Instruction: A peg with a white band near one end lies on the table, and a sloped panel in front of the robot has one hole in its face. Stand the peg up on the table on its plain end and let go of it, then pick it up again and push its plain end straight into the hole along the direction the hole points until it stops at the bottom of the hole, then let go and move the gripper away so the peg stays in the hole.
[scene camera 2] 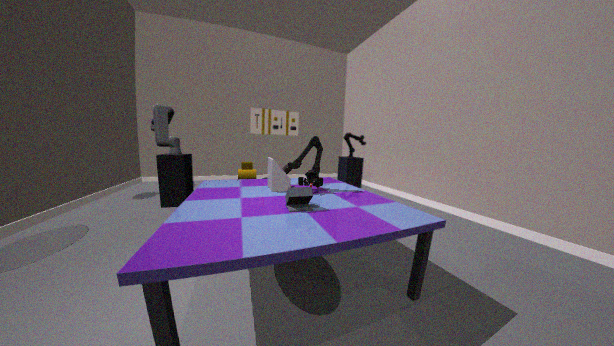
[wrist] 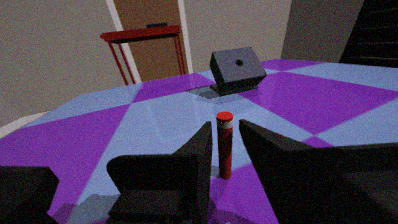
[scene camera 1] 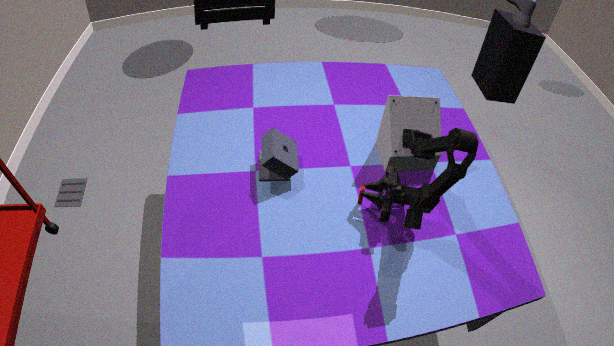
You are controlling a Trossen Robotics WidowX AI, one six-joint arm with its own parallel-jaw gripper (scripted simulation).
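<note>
Sloped grey panel (scene camera 1: 285, 164), visible. Gripper (scene camera 1: 361, 189), visible, wrist view as well (wrist: 224, 124).
</note>
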